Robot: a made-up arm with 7 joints.
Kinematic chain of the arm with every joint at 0, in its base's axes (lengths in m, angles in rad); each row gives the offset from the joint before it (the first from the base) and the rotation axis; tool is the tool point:
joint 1: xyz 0 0 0.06 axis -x
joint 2: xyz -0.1 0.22 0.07 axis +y
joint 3: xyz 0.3 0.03 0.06 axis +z
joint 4: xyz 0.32 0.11 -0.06 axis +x
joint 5: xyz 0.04 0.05 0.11 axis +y
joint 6: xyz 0.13 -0.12 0 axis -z
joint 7: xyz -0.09 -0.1 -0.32 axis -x
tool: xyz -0.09 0 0.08
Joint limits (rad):
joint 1: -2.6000..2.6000
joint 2: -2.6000..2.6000
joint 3: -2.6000..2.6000
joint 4: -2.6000..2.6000
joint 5: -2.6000..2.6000
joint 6: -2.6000..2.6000
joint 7: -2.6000..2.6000
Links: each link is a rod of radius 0.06 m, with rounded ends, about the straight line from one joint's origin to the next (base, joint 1, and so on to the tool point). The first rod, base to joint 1, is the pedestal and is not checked.
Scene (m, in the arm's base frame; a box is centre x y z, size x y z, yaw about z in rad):
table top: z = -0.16
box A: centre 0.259 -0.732 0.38 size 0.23 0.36 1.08 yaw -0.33
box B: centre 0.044 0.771 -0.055 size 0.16 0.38 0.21 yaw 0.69
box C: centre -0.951 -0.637 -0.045 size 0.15 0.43 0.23 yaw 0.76
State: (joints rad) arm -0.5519 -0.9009 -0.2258 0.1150 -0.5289 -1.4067 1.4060
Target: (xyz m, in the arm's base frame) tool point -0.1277 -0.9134 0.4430
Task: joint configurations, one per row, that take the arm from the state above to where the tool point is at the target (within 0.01 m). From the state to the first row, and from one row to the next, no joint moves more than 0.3 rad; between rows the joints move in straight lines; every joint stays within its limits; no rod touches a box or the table.
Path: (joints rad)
1: -0.3818 -1.1381 -0.2199 -0.0273 -0.6491 -1.3350 1.2672
2: -0.2118 -1.3754 -0.2141 -0.1697 -0.7692 -1.2633 1.1285
3: -0.0417 -1.6126 -0.2082 -0.3120 -0.8894 -1.1915 0.9897
4: -0.2991 -1.5986 -0.2373 -0.2484 -0.8801 -1.2951 1.0945
5: -0.5564 -1.5847 -0.2663 -0.1848 -0.8708 -1.3987 1.1992
6: -0.8137 -1.5707 -0.2954 -0.1212 -0.8616 -1.5022 1.3040
7: -1.0710 -1.5567 -0.3245 -0.0576 -0.8523 -1.6058 1.4088

